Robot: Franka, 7 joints.
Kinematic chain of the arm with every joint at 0, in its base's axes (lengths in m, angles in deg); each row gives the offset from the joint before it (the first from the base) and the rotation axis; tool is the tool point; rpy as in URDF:
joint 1: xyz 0 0 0.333 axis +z
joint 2: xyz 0 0 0 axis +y
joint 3: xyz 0 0 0.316 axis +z
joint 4: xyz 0.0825 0 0 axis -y
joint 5: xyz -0.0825 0 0.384 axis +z
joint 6: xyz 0 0 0 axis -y
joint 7: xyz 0.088 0 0 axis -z
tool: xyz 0 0 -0.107 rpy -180 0 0
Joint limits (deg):
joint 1: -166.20..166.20
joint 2: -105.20..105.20
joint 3: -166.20..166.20
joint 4: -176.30..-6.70
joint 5: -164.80..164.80
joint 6: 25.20..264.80
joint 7: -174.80..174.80
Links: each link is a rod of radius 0.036 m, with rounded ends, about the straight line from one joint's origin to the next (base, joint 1, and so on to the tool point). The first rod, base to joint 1, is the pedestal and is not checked.
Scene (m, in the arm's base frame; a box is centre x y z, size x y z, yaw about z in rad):
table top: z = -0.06
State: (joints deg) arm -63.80 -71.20 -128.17 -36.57 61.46 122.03 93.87
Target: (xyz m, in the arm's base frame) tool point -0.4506 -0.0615 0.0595
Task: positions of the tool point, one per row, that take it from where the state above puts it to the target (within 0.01 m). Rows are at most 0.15 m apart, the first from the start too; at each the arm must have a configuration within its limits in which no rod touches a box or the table.
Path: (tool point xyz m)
1: -0.6591 0.4811 0.3139
2: -0.6774 0.3722 0.2250
3: -0.6623 0.2550 0.1501
4: -0.6159 0.1383 0.0952
5: -0.5430 0.0304 0.0643
6: -0.4506 -0.0615 0.0595

